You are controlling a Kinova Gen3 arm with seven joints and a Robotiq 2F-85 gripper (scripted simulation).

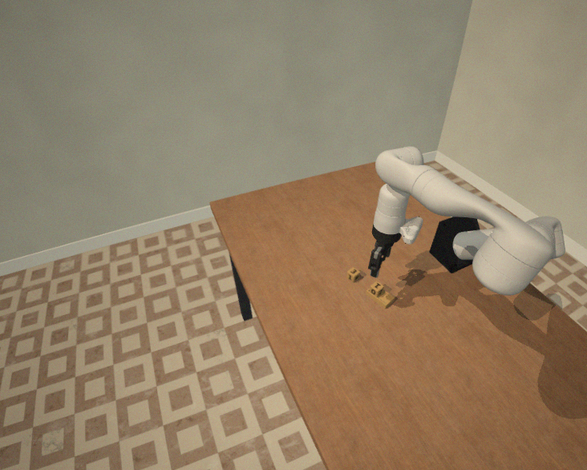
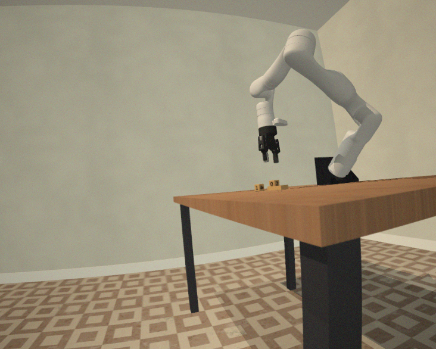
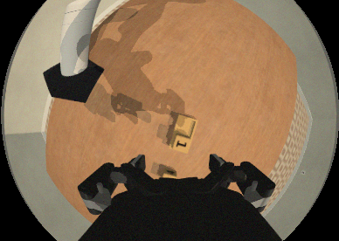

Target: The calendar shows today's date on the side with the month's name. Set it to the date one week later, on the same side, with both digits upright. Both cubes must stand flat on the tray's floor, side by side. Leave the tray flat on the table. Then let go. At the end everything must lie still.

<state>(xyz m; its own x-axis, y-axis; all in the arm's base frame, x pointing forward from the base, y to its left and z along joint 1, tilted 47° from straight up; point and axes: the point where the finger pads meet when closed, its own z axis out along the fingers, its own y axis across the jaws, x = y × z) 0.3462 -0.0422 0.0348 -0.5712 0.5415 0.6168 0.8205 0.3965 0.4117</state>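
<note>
Right now the tray is 11 cm below my hand and 3 cm to the left of it.
</note>
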